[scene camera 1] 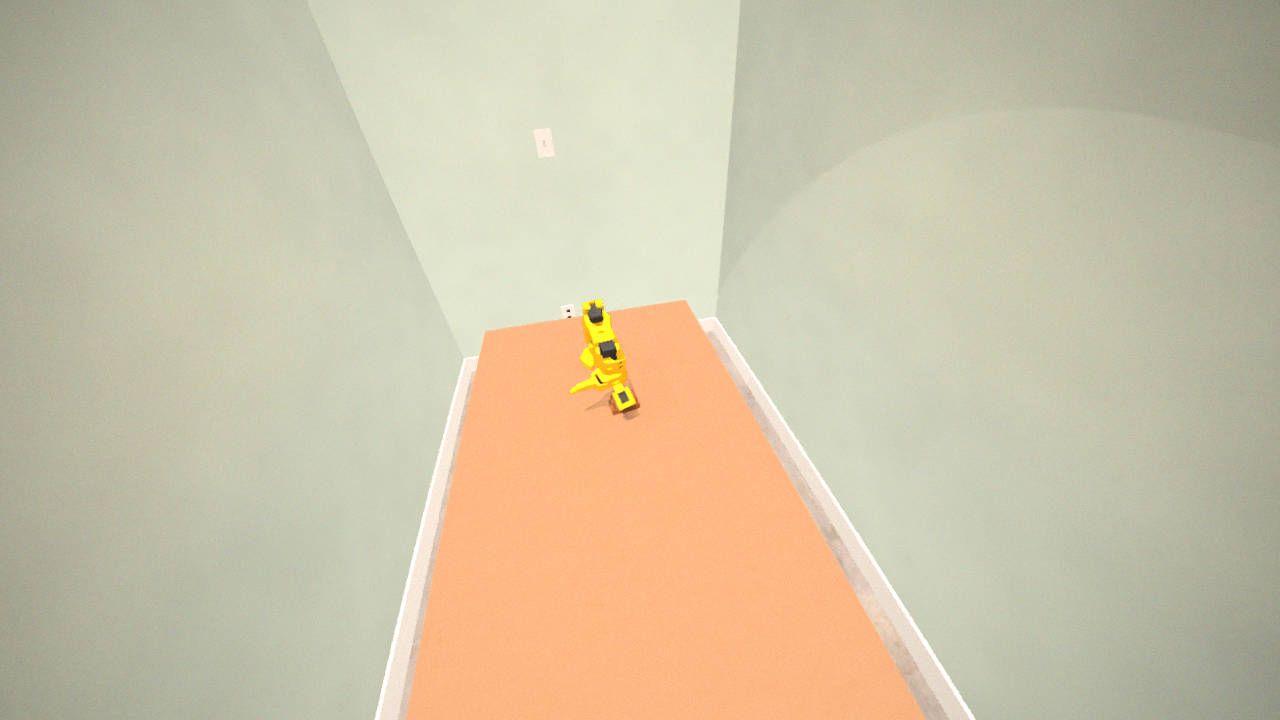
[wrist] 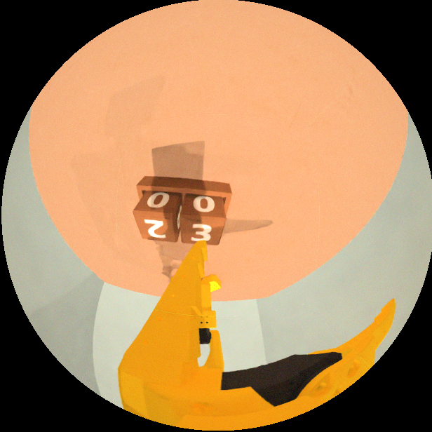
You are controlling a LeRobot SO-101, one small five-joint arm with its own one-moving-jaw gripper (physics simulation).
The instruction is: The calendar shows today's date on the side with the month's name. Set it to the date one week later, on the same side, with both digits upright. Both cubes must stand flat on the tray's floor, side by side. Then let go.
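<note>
The brown calendar tray (scene camera 1: 612, 407) (wrist: 185, 184) stands on the orange table, partly hidden by the arm in the scene view. In the wrist view two brown cubes stand side by side in it, with a narrow gap between them. The left cube (wrist: 156, 213) shows a white 0 on top and a 2 on its near side. The right cube (wrist: 203, 215) shows a 0 on top and a 3 on its near side. My gripper (scene camera 1: 596, 396) (wrist: 298, 271) is wide open and empty. Its fixed jaw's tip is drawn at the right cube's lower edge; contact is unclear.
The orange table (scene camera 1: 644, 555) (wrist: 260, 100) stretches beyond the tray. The yellow arm (scene camera 1: 597, 331) stands at the table's far end, near the wall with an outlet (scene camera 1: 568, 310). Shadows of the arm fall around the tray. The month's name does not show.
</note>
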